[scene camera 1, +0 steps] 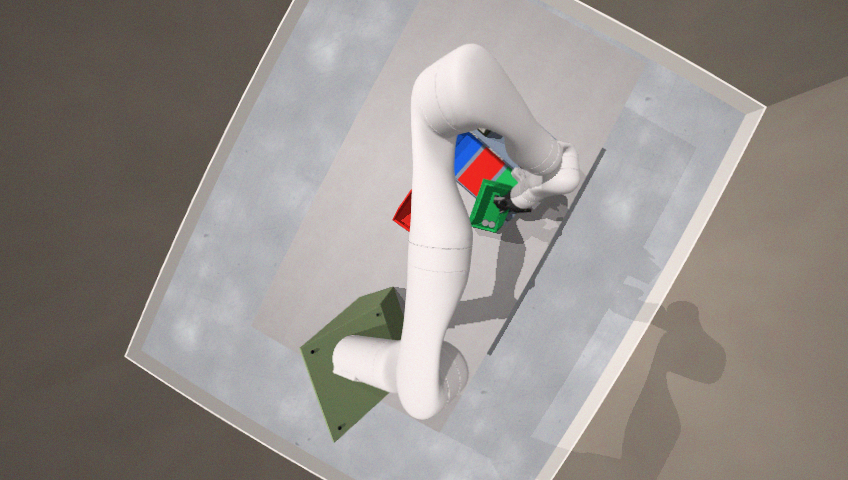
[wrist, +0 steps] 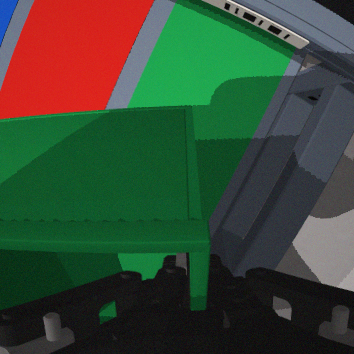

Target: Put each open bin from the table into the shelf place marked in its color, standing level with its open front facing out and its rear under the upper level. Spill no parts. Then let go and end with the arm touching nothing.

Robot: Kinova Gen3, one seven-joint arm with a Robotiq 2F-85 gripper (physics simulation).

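Seen in the pictures: gripper, between the fingertips: [scene camera 1: 502, 211]; arm's base, origin of its link: [scene camera 1: 350, 354].
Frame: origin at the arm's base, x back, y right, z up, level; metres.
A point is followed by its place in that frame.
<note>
My gripper [scene camera 1: 498, 203] {z -0.270, x -0.467, y 0.361 m} [wrist: 191, 262] {z -0.270, x -0.467, y 0.361 m} is shut on a wall of the green bin [scene camera 1: 483, 203] {z -0.281, x -0.481, y 0.292 m} [wrist: 100, 170] {z -0.206, x -0.535, y 0.337 m}. Small round pale parts [scene camera 1: 487, 224] {z -0.304, x -0.413, y 0.327 m} lie in the bin at its end away from the shelf. The bin is at the front of the green shelf place [scene camera 1: 507, 176] {z -0.337, x -0.610, y 0.370 m} [wrist: 200, 65] {z -0.337, x -0.587, y 0.374 m} and overlaps it in the wrist view; I cannot tell its exact height or tilt. The red shelf place [scene camera 1: 483, 171] {z -0.337, x -0.610, y 0.277 m} [wrist: 70, 55] {z -0.337, x -0.607, y 0.274 m} and the blue one [scene camera 1: 468, 146] {z -0.337, x -0.692, y 0.201 m} [wrist: 4, 15] {z -0.337, x -0.654, y 0.214 m} lie beside it. The red bin [scene camera 1: 404, 214] {z -0.341, x -0.388, y 0.014 m} stands on the table, partly hidden by the arm.
The shelf's grey side wall [wrist: 320, 135] {z -0.259, x -0.537, y 0.429 m} stands close right of the green place in the wrist view. A pale strip with dark marks [wrist: 260, 22] {z -0.239, x -0.586, y 0.397 m} crosses the back of that place. A long dark bar [scene camera 1: 547, 255] lies right of the arm. The arm hides much of the shelf.
</note>
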